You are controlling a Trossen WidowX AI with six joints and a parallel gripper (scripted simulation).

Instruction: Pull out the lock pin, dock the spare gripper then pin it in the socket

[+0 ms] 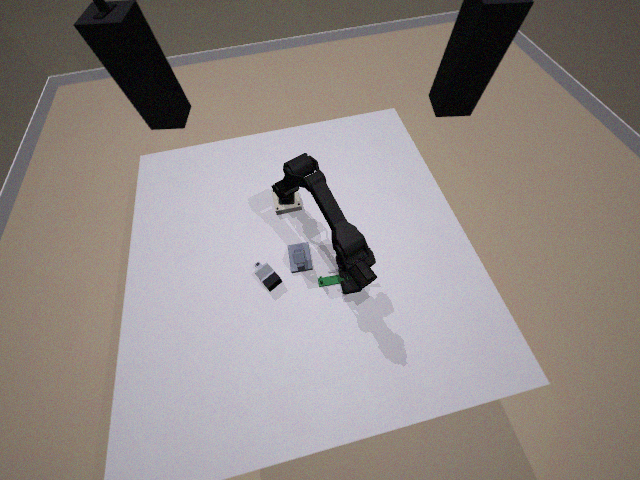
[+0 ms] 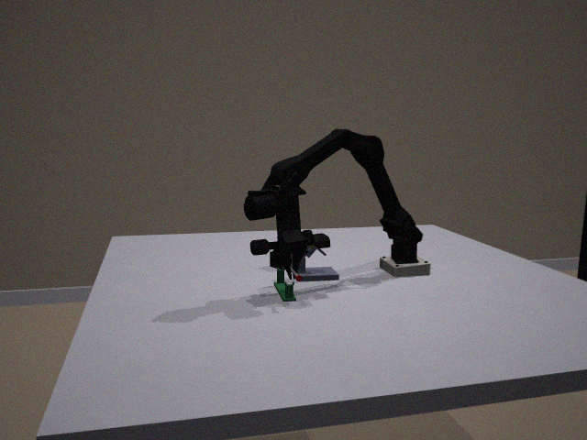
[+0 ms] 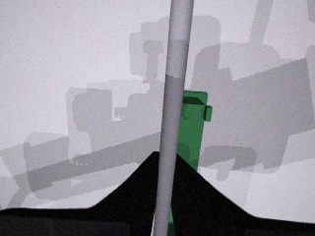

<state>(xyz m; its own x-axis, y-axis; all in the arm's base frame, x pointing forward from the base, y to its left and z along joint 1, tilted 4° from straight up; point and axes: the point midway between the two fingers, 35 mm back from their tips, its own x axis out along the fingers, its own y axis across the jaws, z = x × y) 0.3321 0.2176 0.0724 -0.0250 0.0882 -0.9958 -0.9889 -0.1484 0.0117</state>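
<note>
The green cradle lies 3 cm to the right of my gripper tip, 2 cm below it and 2 cm ahead of it. The rest, counted from my gripper tip: spare gripper (29 cm to the right, 2 cm below); grey mount (16 cm to the right, 6 cm behind, 1 cm above).
</note>
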